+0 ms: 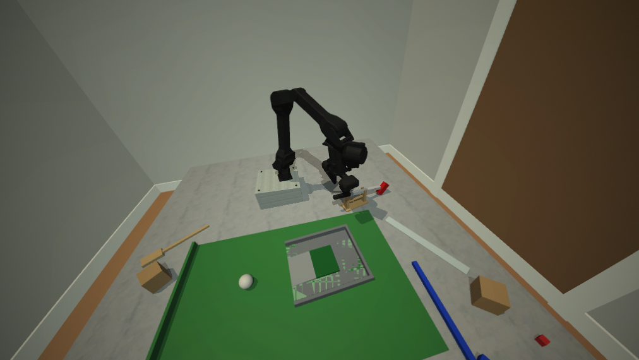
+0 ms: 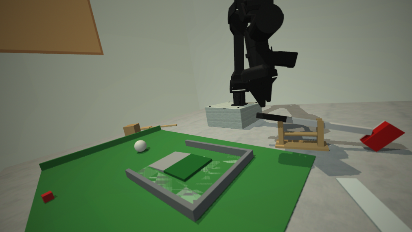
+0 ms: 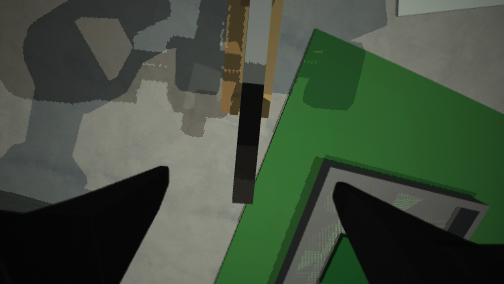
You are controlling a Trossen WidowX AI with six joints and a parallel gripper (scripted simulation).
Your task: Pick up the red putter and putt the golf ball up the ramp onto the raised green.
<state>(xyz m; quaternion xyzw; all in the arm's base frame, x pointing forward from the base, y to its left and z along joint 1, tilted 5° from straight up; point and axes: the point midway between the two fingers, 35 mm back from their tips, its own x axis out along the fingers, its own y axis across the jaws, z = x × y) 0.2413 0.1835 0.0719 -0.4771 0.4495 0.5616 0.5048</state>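
Now: the stand 90 mm below my gripper tip, 80 mm to the left of it and 10 mm behind it. From my gripper tip the other things lie so: white golf ball: 410 mm to the right, 180 mm ahead, 100 mm below; green mat: 280 mm to the right, 230 mm ahead, 120 mm below; pale strip: 260 mm ahead, 210 mm to the left, 120 mm below.
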